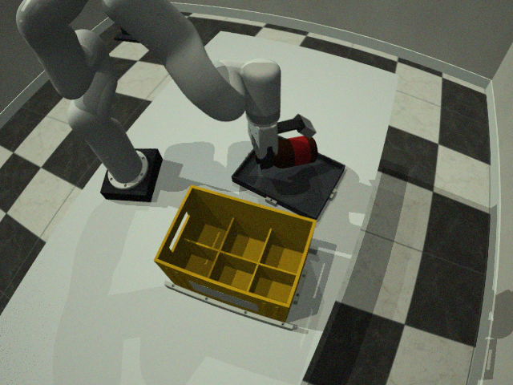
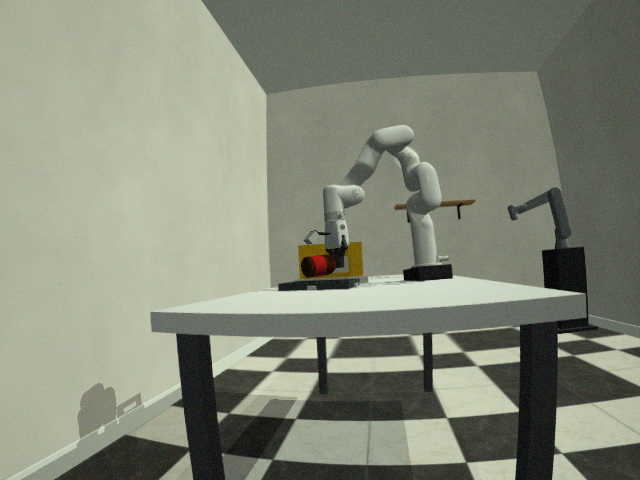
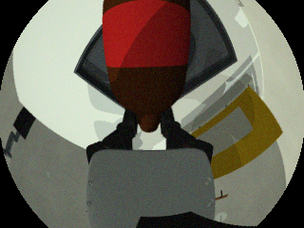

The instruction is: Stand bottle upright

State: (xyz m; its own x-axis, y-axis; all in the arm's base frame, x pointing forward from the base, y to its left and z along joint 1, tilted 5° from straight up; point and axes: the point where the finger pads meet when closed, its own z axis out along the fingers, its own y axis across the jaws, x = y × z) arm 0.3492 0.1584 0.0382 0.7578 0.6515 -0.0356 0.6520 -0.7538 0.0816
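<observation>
Right now the brown bottle is 4 cm to the left of my hand, 4 cm ahead of it and 1 cm below it. Round my hand: dark grey tray 8 cm below, 6 cm ahead, 3 cm to the left; yellow crate 27 cm to the right, 6 cm ahead, 1 cm below.
</observation>
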